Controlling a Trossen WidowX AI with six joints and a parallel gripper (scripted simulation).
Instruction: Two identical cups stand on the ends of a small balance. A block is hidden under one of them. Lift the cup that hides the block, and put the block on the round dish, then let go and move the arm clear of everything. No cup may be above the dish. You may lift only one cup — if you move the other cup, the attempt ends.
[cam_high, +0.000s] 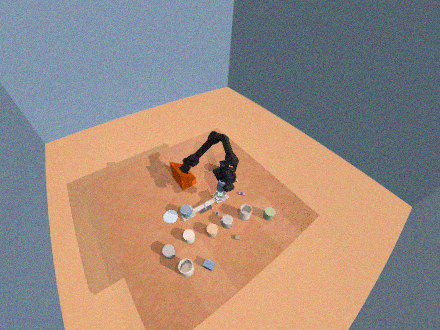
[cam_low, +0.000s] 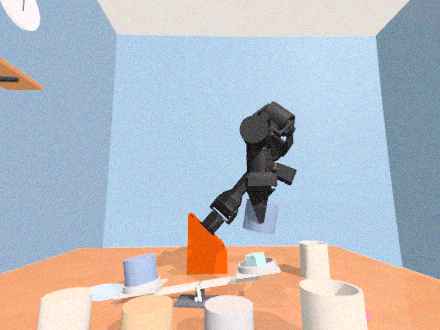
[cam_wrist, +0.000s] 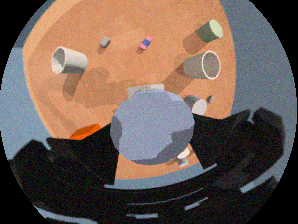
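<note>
The pale green block is 8 cm below my gripper tip and 1 cm to the right of it. The rest, counted from my gripper tip: pink-blue block 17 cm to the left, 16 cm below, 4 cm ahead; green cylinder 30 cm ahead, 20 cm to the left, 13 cm below; round pale blue dish 37 cm to the right, 17 cm below, 7 cm behind.
</note>
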